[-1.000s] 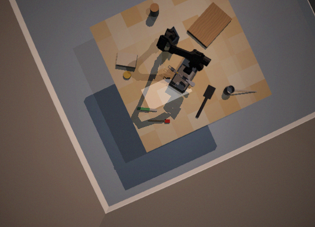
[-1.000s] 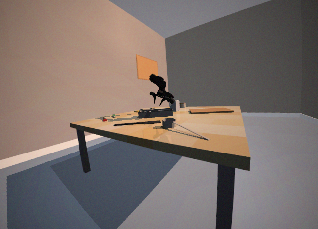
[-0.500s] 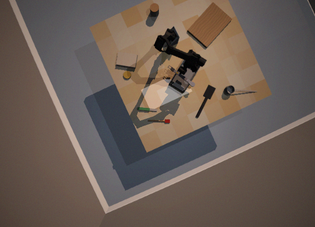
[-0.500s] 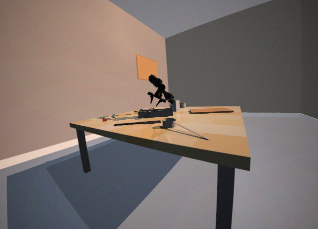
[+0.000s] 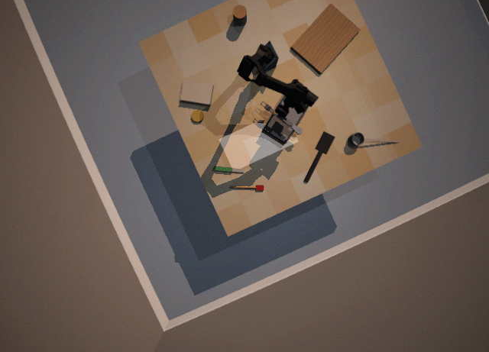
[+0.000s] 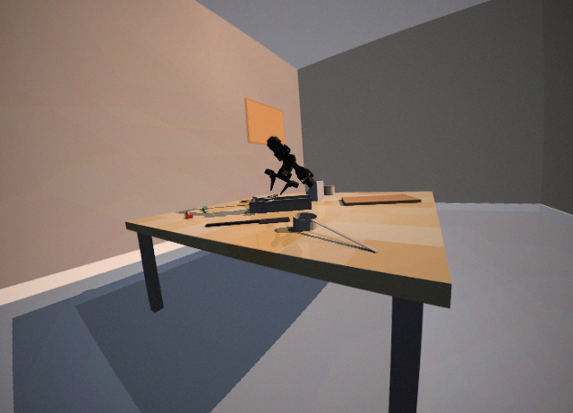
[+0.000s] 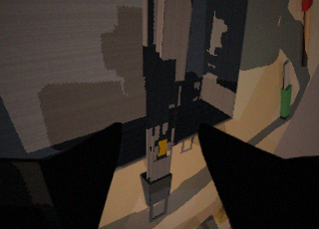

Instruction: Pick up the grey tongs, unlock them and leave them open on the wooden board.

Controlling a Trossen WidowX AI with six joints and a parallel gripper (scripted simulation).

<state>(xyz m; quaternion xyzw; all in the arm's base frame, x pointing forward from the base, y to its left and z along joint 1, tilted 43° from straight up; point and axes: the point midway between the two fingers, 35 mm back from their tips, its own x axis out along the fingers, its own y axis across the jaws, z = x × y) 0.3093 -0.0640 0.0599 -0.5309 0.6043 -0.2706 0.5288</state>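
Right now my gripper tip is 2 cm past the yellow slider, 2 cm to the left of it and 2 cm above it. From my gripper tip the other things lie so: green-handled tool: 12 cm ahead, 41 cm to the right, 7 cm below; roasting tin: 2 cm ahead, 4 cm to the left, 5 cm below; black spatula: 32 cm ahead, 9 cm to the left, 8 cm below.
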